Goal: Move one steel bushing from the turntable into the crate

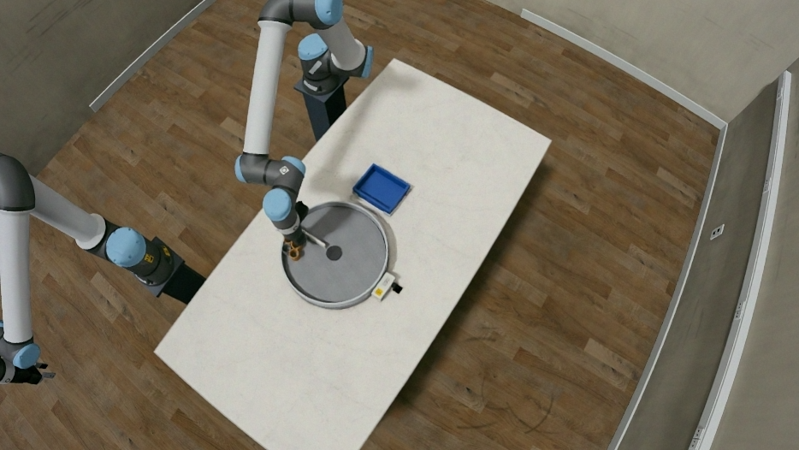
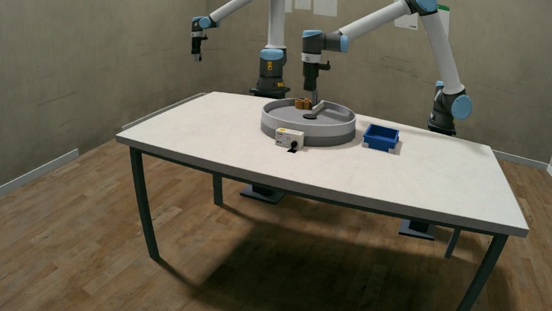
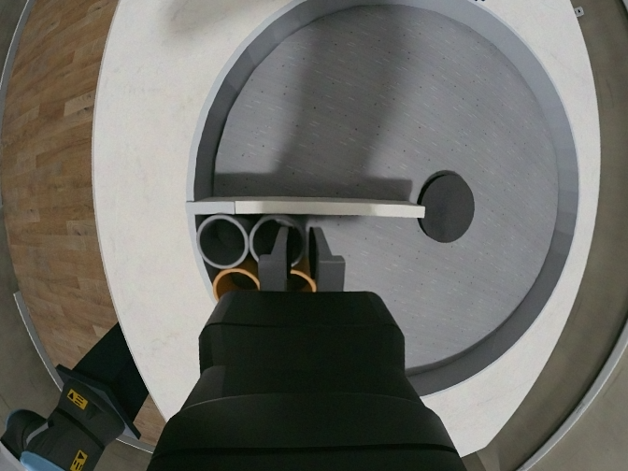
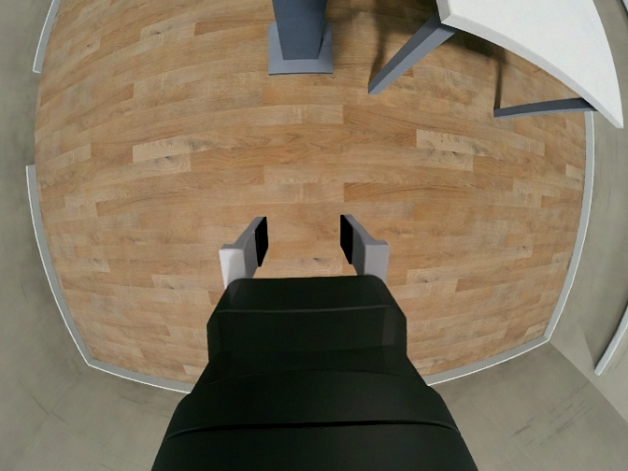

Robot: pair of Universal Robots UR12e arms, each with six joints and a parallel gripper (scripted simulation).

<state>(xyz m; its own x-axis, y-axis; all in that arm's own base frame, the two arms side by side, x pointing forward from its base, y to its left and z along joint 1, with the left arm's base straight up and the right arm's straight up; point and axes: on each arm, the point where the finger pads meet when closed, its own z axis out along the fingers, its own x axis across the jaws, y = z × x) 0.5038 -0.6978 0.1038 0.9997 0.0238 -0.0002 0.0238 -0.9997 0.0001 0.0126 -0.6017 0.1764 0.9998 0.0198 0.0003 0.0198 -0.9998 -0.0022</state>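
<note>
Now: the blue crate 370 mm to the left of my left hand, 110 mm ahead of it and 80 mm below it. The rest, counted from my left hand: turntable (130 mm ahead, 50 mm below, 30 mm to the left).
</note>
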